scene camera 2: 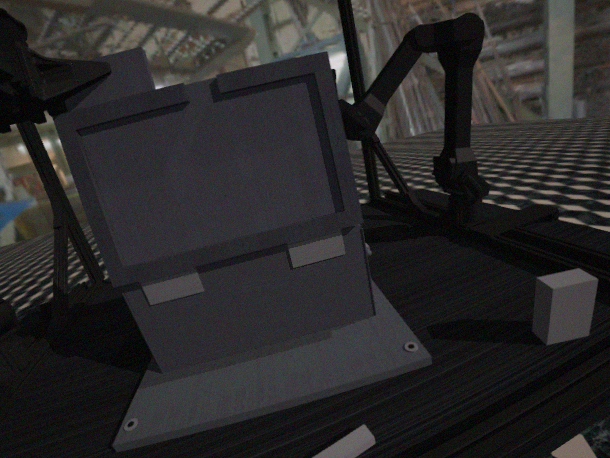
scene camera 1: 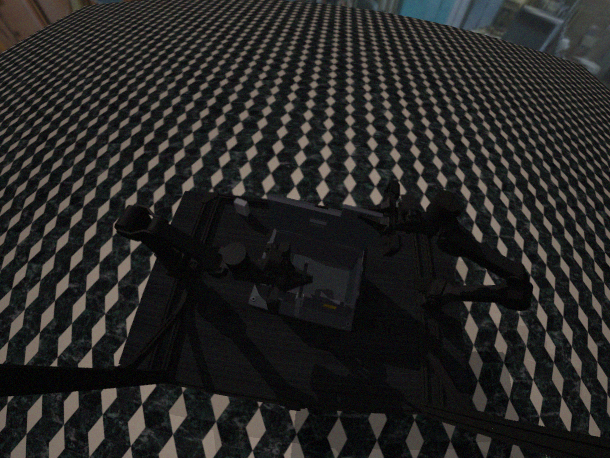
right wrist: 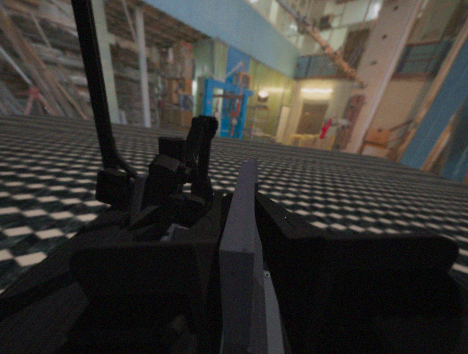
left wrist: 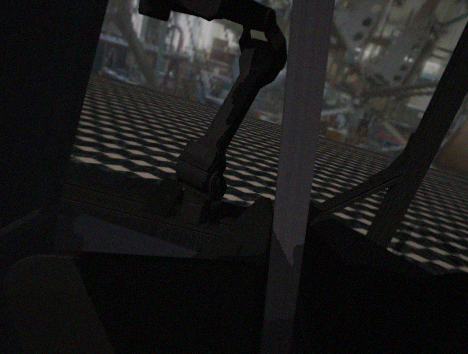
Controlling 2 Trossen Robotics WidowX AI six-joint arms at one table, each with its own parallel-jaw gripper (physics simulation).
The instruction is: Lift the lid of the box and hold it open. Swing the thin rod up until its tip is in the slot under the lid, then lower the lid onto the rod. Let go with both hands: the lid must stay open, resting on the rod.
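Where they show: left gripper, between the fingertips: (scene camera 1: 312, 279) (right wrist: 124, 228) (left wrist: 279, 210); right gripper, between the fingertips: (scene camera 2: 113, 70) (scene camera 1: 358, 212) (right wrist: 243, 199); left arm's base, origin of its link: (scene camera 2: 466, 220) (scene camera 1: 185, 273); right arm's base, origin of its link: (scene camera 2: 7, 373) (scene camera 1: 427, 303) (left wrist: 193, 216).
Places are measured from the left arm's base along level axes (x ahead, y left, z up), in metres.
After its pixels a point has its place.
The grey box (scene camera 1: 325, 297) @[x 0.528, y -0.012, z -0.008 m] (scene camera 2: 253, 300) @[x 0.478, y 0.145, z 0.068 m] stands on its base plate (scene camera 2: 280, 382) @[x 0.476, y 0.219, z -0.007 m]. Its lid (scene camera 1: 312, 210) @[x 0.440, y 0.117, z 0.334 m] (scene camera 2: 212, 168) @[x 0.477, y 0.136, z 0.243 m] (right wrist: 239, 225) @[x 0.598, y 0.094, z 0.387 m] is swung up, nearly upright. My right gripper (scene camera 1: 389, 219) (right wrist: 243, 199) @[x 0.552, y 0.101, z 0.373 m] is shut on the lid's side edge. In scene camera 2 it is mostly hidden behind the lid. My left gripper (scene camera 1: 276, 260) (left wrist: 279, 210) @[x 0.463, y -0.042, z 0.258 m] hangs over the open box and is shut on the thin grey rod (left wrist: 299, 140) @[x 0.436, y -0.033, z 0.288 m], which stands nearly upright.
A dark mat (scene camera 1: 212, 345) @[x 0.165, y -0.232, z -0.019 m] lies under the box on the checkered table (scene camera 1: 303, 91). A black stand post (scene camera 2: 349, 45) @[x 0.037, y -0.354, z 0.452 m] (right wrist: 92, 88) @[x 0.031, y -0.372, z 0.432 m] rises behind the box. A small grey bar (scene camera 2: 349, 443) @[x 0.431, y 0.318, z -0.009 m] lies on the mat in front of the base plate.
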